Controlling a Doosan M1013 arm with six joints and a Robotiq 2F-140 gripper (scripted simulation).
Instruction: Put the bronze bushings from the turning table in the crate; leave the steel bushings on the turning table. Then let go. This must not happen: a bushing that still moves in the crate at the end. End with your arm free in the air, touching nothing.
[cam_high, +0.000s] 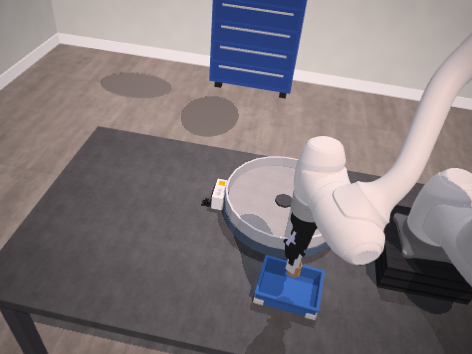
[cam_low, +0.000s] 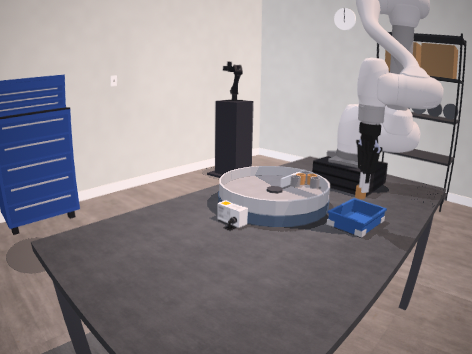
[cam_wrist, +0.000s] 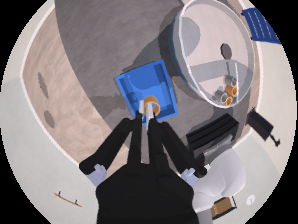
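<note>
Now: hand 13 cm above the blue crate, 1 cm to the left of it and 1 cm past it. The rest, counted from my hand: round turning table: 35 cm to the right, 10 cm below, 2 cm ahead.
</note>
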